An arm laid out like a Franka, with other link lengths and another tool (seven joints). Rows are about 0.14 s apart.
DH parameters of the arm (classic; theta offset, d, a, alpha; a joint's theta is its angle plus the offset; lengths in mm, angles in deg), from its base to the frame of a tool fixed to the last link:
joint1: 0 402.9 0 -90
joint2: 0 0 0 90
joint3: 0 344.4 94.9 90
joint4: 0 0 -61.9 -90
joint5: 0 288 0 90
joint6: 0 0 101.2 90
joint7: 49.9 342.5 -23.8 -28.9
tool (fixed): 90 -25.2 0 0
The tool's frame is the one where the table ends.
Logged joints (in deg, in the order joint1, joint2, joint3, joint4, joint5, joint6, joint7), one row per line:
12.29 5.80 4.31 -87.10 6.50 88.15 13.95
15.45 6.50 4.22 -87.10 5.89 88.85 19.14
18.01 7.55 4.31 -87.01 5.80 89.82 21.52
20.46 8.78 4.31 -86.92 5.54 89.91 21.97
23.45 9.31 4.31 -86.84 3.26 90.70 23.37
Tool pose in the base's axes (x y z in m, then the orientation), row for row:
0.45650 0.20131 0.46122 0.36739 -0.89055 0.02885 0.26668
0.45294 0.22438 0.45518 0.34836 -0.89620 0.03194 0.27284
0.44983 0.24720 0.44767 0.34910 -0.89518 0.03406 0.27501
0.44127 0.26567 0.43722 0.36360 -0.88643 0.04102 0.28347
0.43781 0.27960 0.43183 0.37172 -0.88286 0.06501 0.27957
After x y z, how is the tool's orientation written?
As a quaternion, x y z w.
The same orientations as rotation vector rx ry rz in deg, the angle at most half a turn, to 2 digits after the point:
56.82 -137.74 4.46
53.71 -138.18 4.92
53.77 -137.87 5.25
55.76 -135.94 6.29
57.12 -135.66 9.99

